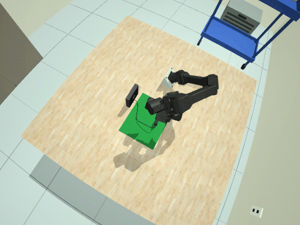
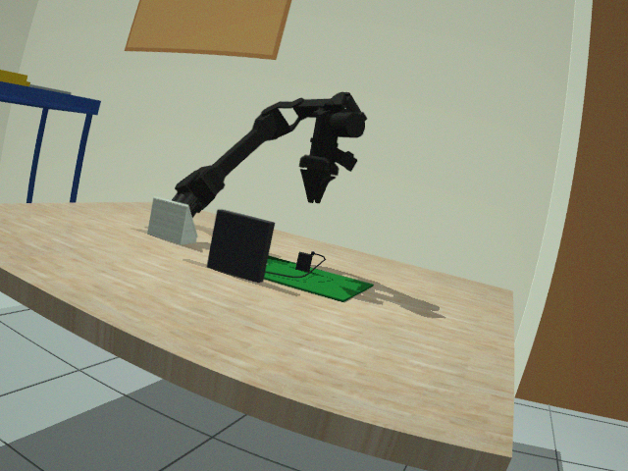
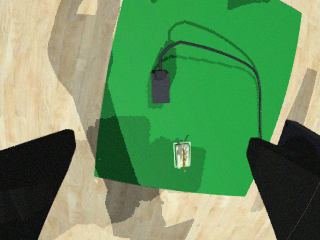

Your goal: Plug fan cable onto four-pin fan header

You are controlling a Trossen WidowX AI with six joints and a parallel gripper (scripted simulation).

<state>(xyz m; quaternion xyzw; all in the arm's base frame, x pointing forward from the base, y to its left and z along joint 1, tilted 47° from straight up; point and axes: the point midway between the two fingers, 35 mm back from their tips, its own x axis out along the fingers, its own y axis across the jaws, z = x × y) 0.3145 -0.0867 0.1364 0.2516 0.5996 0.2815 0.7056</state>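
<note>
Now: the dark fan plug 140 mm below my gripper tip and 10 mm ahead of it. From my gripper tip the other things lie so: green board 170 mm below, 60 mm to the right, 10 mm ahead; white four-pin header 160 mm below, 80 mm behind, 50 mm to the right; black fan 210 mm to the right, 100 mm below, 70 mm behind.
</note>
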